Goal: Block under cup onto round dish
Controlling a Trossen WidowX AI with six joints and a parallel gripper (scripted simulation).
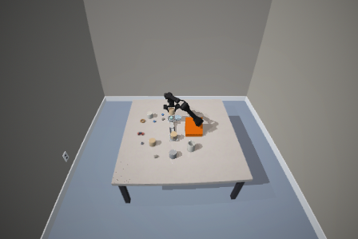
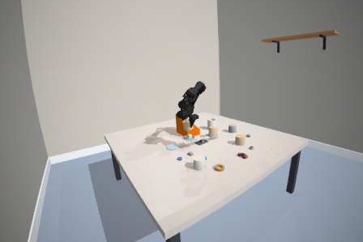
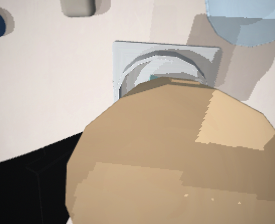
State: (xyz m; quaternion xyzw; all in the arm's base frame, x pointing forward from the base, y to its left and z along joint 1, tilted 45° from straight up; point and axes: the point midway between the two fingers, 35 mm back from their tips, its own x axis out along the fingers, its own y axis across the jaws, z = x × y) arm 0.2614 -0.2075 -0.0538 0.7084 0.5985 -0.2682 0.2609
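Right now the teal block is 10 mm to the left of my gripper tip and 80 mm below it. Round my gripper tip: white cup: 270 mm ahead, 140 mm to the right, 130 mm below; small balance: 10 mm ahead, 130 mm to the left, 130 mm below; pale blue round dish: 90 mm behind, 80 mm to the right, 170 mm below.
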